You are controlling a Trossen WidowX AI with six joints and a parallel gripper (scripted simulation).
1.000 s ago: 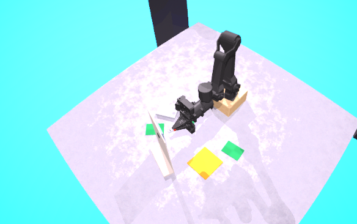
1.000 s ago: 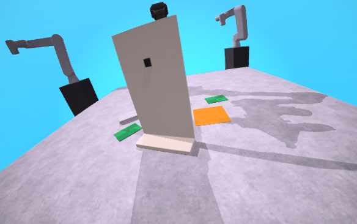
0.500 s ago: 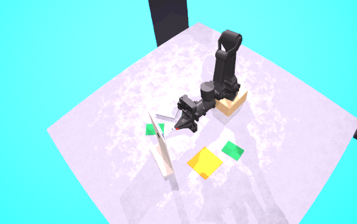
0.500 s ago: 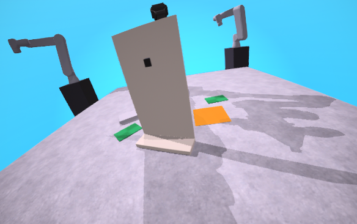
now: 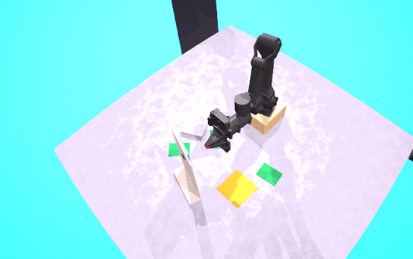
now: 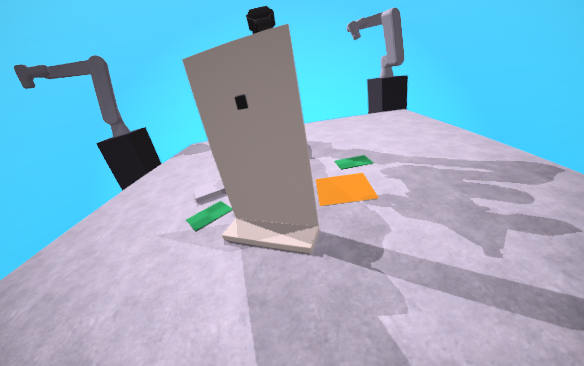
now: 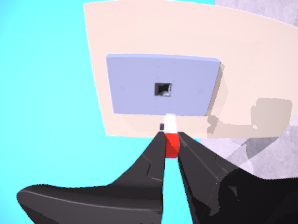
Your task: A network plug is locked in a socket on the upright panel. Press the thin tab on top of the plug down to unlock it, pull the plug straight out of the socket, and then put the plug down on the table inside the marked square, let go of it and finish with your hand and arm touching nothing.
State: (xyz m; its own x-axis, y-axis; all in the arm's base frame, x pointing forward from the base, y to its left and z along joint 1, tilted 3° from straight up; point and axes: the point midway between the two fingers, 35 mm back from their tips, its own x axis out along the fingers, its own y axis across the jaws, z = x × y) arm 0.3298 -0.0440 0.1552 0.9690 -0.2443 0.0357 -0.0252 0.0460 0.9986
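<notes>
Now: the marked orange square 22 cm below my gripper tip, 13 cm to the left of it and 1 cm behind it. From my gripper tip the other things lie so: upright panel 9 cm below, 7 cm ahead, 4 cm to the right; then flat grey block 22 cm below, 19 cm to the right, 15 cm behind; then network plug right at my gripper tip.
</notes>
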